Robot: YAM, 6 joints.
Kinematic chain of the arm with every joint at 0, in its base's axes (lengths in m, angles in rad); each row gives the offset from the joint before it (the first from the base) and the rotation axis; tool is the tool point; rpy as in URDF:
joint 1: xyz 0 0 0.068 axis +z
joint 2: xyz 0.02 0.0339 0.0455 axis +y
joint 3: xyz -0.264 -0.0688 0 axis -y
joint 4: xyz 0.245 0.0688 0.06 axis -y
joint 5: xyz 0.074 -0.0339 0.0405 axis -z
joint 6: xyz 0.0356 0 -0.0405 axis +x
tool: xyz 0 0 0 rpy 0 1.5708 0
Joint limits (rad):
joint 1: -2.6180..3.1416
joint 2: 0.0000..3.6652
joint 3: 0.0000..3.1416
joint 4: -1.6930..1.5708
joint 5: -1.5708..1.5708
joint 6: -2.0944..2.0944
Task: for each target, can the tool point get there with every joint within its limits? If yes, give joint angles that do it. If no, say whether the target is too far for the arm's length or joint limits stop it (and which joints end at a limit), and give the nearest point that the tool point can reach.
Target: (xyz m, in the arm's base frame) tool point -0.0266 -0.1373 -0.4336
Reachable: no: joint limits stop it (at a limit: joint 2) | nearest point -0.0298 -0.1540 -0.3685 | short by 0.067 m
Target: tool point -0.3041 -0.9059 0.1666
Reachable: no: too far | nearest point -0.2052 -0.6113 0.1490 | short by 0.311 m
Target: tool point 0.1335 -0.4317 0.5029
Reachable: yes | joints -1.2011 2.1876 2.6791 -0.4306 1.0855 0.8357
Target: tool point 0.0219 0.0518 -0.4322
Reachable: no: joint limits stop it (at a limit: joint 2) | nearest point 0.0374 0.0885 -0.3466 | short by 0.094 m
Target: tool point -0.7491 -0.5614 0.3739
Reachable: no: too far | nearest point -0.4977 -0.3730 0.2846 | short by 0.327 m
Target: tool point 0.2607 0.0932 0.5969
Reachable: yes | joints 0.4482 1.5316 1.9135 0.4926 0.9525 -0.6287
